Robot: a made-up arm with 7 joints.
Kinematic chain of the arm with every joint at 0, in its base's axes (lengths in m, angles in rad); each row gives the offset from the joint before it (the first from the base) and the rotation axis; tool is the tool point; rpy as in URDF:
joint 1: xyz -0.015 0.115 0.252 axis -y
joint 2: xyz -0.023 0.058 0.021 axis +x
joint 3: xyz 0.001 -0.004 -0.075 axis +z
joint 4: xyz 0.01 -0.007 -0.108 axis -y
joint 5: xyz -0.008 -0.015 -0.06 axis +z
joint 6: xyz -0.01 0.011 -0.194 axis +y
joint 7: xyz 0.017 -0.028 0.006 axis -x
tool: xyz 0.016 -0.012 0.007 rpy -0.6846 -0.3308 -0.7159
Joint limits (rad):
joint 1: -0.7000..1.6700
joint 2: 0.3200..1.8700
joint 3: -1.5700..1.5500
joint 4: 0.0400..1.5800
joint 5: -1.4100..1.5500
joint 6: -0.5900..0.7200
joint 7: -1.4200..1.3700
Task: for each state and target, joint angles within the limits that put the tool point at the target. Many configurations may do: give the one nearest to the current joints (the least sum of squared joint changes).
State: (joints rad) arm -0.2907 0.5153 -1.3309 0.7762 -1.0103 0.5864 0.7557
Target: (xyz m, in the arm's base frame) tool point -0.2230 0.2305 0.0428
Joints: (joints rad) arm -0.6680 1.1362 -1.4034 1.5800 -0.7983 0.1953 0.8679
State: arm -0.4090 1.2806 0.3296 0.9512 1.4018 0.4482 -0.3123
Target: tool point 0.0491 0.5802 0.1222
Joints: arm -0.4557 1.2317 0.3119 0.4105 1.4092 0.7200 -0.4116
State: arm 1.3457 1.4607 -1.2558 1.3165 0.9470 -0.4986 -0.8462
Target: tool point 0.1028 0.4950 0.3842
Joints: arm 1.6700 1.6423 -0.7871 0.9100 1.0122 -0.2822 -0.9391
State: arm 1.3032 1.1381 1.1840 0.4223 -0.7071 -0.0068 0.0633
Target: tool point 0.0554 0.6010 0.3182
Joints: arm 1.4936 1.2747 1.0761 0.3303 -0.7363 0.5721 -0.1329
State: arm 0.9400 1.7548 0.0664 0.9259 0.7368 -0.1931 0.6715
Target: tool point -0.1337 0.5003 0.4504
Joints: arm 1.1759 1.8700 0.5010 0.6290 0.8051 0.1135 0.6499
